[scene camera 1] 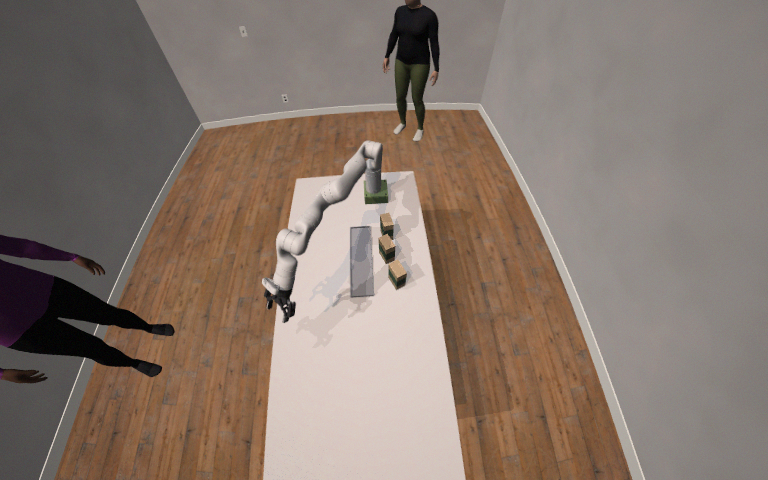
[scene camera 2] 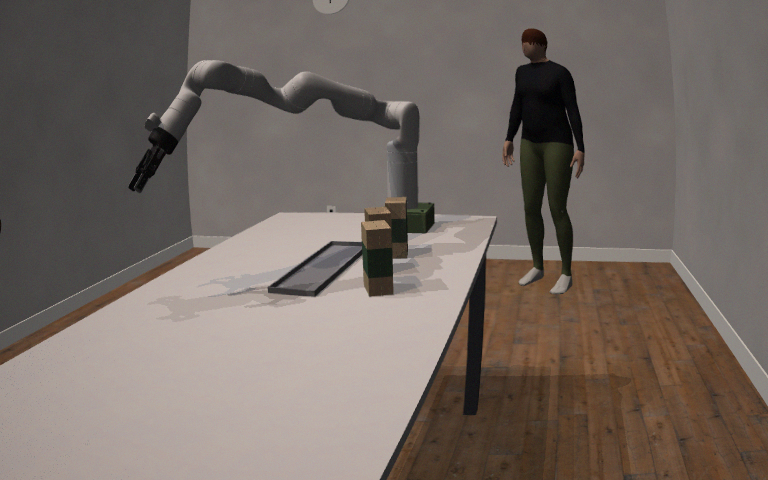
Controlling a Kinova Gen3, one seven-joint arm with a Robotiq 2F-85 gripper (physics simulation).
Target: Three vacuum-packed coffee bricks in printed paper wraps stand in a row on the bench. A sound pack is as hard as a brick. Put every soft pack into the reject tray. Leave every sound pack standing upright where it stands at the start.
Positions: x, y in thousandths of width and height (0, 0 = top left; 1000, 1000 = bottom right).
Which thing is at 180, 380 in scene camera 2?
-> My gripper.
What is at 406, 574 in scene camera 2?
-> A grey reject tray.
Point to a grey reject tray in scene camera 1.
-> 471, 576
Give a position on a coffee brick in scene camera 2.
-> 490, 491
